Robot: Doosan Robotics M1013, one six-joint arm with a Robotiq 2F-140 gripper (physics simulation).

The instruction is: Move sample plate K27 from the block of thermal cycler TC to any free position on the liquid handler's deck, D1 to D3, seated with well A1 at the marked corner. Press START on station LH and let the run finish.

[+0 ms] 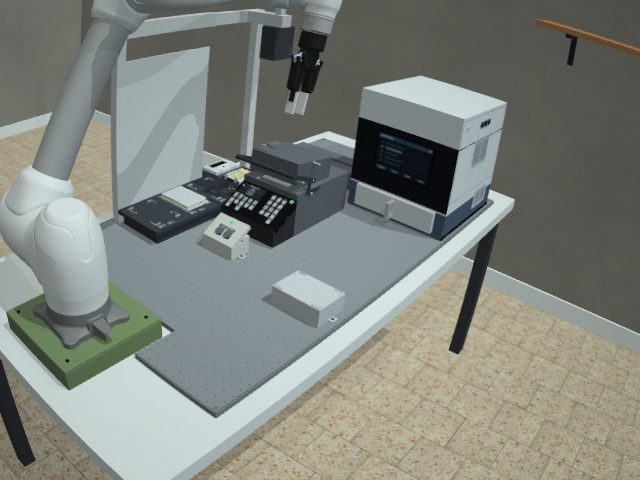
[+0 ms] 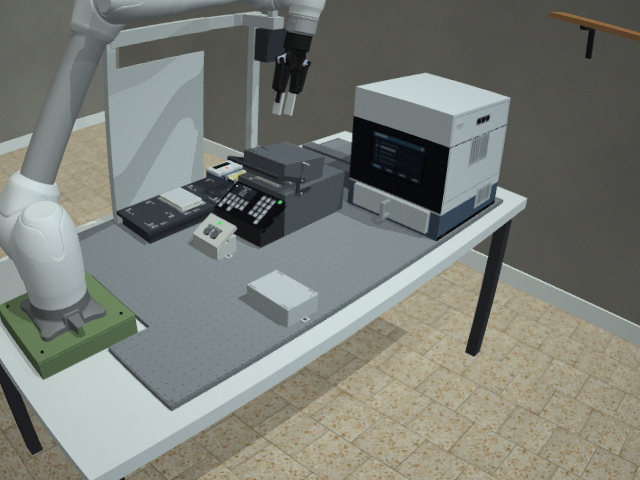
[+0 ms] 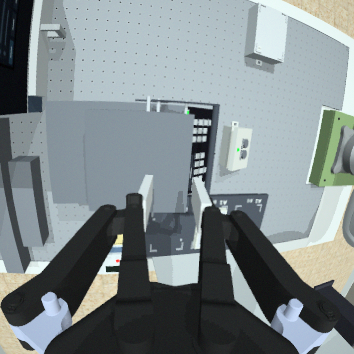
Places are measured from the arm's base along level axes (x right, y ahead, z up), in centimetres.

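Pixels of known places: gripper, fingertip midpoint: [image 1: 294, 113] [image 2: 282, 114] [image 3: 172, 187]; arm's base, origin of the base link: [image 1: 80, 315] [image 2: 62, 310] [image 3: 348, 151].
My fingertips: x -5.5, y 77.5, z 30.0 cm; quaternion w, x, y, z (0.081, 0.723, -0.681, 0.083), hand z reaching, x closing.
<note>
Ahead of a thing's pixels: the offset from my fingertips to its top centre. "spot": to the spot under its first point. Level surfaces: height alone.
The thermal cycler [image 1: 321, 206] [image 2: 312, 204] [image 3: 65, 155] has its dark grey lid @[spot: dx +3.6, dy -4.4, dz -12.1 cm] [image 1: 289, 159] [image 2: 281, 159] [image 3: 140, 155] lowered over the block. A pale strip @[dx -0.9, dy +1.8, dz -18.9 cm] [image 1: 276, 179] [image 2: 268, 180] shows under the lid's front edge; whether it is plate K27 cannot be told. The black deck @[dz -29.5 cm] [image 1: 156, 221] [image 2: 148, 221] [image 3: 259, 215] has corner marks and holds a white plate @[dx -23.0, dy -20.9, dz -27.9 cm] [image 1: 184, 197] [image 2: 180, 198] near its middle. The beige button box @[dx +1.1, dy -25.5, dz -25.9 cm] [image 1: 225, 237] [image 2: 214, 236] [image 3: 240, 149] shows a green light; its labels are unreadable. My gripper [image 1: 296, 110] [image 2: 283, 112] [image 3: 172, 187] is partly open, empty, high above the cycler.
A large white instrument @[dx +22.5, dy +46.2, dz +6.0 cm] [image 1: 408, 155] [image 2: 403, 155] with a screen and drawer handle stands right of the cycler. A grey box @[dx +33.9, dy -30.2, dz -28.7 cm] [image 1: 308, 293] [image 2: 282, 293] [image 3: 269, 32] sits near the front edge. A gantry frame and upright panel @[spot: dx -32.1, dy -23.7, dz -8.1 cm] [image 1: 160, 129] [image 2: 155, 129] stand behind the deck.
</note>
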